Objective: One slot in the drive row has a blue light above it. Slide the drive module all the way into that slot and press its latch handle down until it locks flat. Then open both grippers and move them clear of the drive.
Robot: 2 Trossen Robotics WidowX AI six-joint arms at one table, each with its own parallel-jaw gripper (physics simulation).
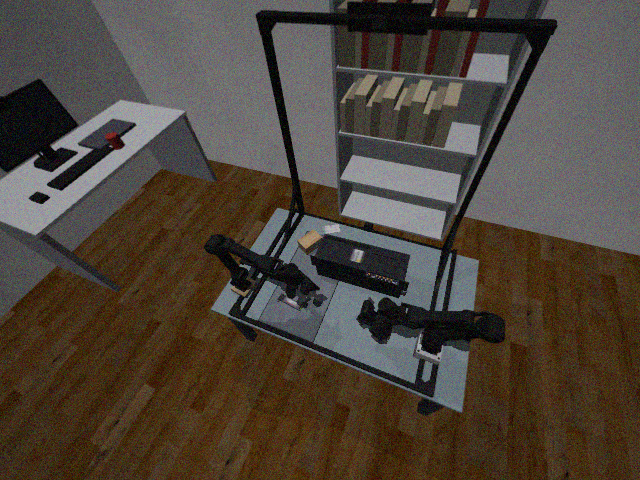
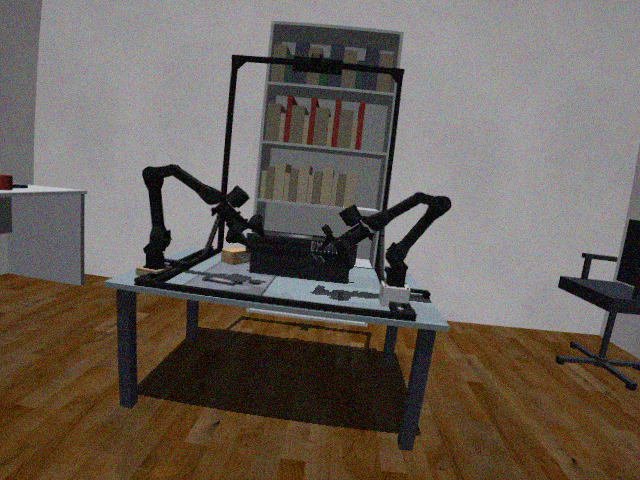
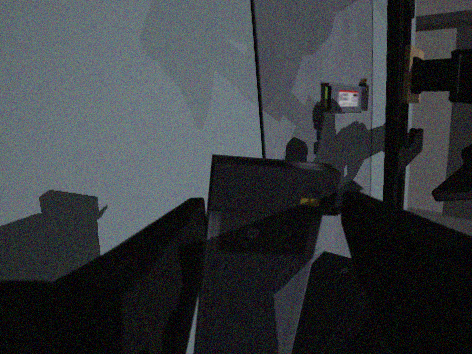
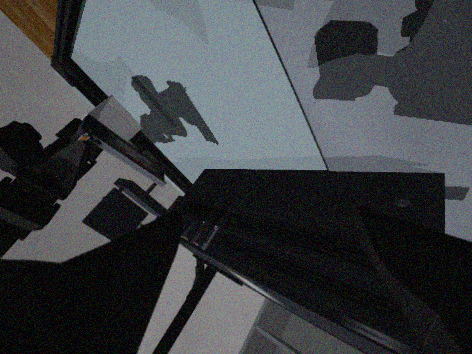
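Seen in the pictures: left gripper, fingertip midpoint: point(image 1: 360, 319) point(image 2: 317, 259) point(image 3: 273, 208) point(image 4: 92, 131); right gripper, fingertip midpoint: point(image 1: 315, 285) point(image 2: 258, 243) point(image 3: 457, 190) point(image 4: 266, 217); left arm's base, origin of the base link: point(image 1: 430, 345) point(image 2: 395, 284); right arm's base, origin of the base link: point(image 1: 243, 284) point(image 2: 154, 267) point(image 3: 416, 76).
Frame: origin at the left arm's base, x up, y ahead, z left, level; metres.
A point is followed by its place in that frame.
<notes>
The black drive chassis point(image 1: 361, 261) @[x 0.103, y 0.388, z -0.231 m] point(image 2: 294, 261) @[x 0.000, y 0.417, z -0.186 m] point(image 4: 287, 211) @[x 0.004, y 0.459, z -0.184 m] sits at the middle of the table, its drive row point(image 1: 385, 280) @[x 0.060, y 0.257, z -0.197 m] facing the front. I cannot make out the blue light. My left gripper point(image 1: 369, 320) @[x 0.067, y 0.301, z 0.028 m] point(image 2: 328, 247) point(image 3: 273, 208) @[x 0.067, y 0.301, z 0.028 m] is shut on the drive module point(image 3: 256, 182) @[x 0.067, y 0.294, z 0.038 m], a dark slab with a small yellow mark. It holds the module above the table, in front of the chassis's right part. My right gripper point(image 1: 308, 291) @[x 0.087, y 0.547, z -0.041 m] point(image 2: 255, 228) is open and empty. It hovers over the dark mat point(image 1: 290, 324) @[x -0.071, y 0.621, z 0.127 m] at the chassis's left end.
A small grey labelled box point(image 1: 290, 301) @[x -0.062, y 0.673, z 0.023 m] point(image 3: 344, 98) @[x -0.062, y 0.653, z 0.026 m] lies on the mat under the right gripper. A wooden block point(image 1: 310, 240) @[x -0.012, y 0.719, z -0.331 m] point(image 2: 234, 254) @[x -0.022, y 0.716, z -0.275 m] and a white card point(image 1: 331, 229) @[x -0.072, y 0.660, z -0.489 m] lie behind the chassis. A black frame point(image 1: 280, 119) @[x 0.582, y 0.887, z -0.524 m] point(image 2: 229, 143) @[x 0.510, y 0.873, z -0.539 m] surrounds the table. A bookshelf point(image 1: 399, 178) stands behind.
</notes>
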